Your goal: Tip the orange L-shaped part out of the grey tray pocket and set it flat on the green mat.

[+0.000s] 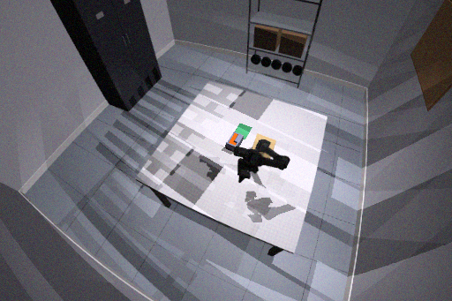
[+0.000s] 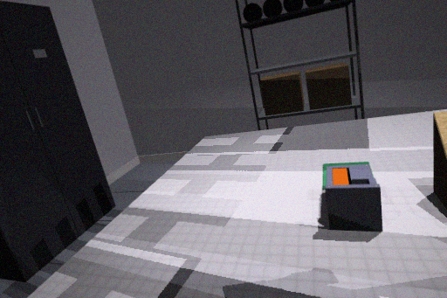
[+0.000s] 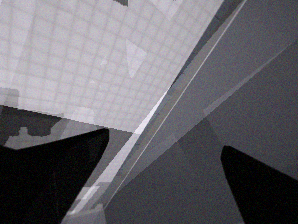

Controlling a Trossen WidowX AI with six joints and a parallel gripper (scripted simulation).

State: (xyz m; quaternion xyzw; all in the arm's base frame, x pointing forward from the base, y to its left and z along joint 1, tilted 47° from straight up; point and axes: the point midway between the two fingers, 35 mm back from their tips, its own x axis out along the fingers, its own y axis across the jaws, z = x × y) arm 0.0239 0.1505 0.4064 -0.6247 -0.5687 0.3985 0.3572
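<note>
Now: gripper tip 37 cm to the left of the orange L-shaped part, 24 cm short of it and 23 cm above it. Also, from my gripper tip: green mat: 54 cm to the right, 29 cm below, 24 cm ahead.
</note>
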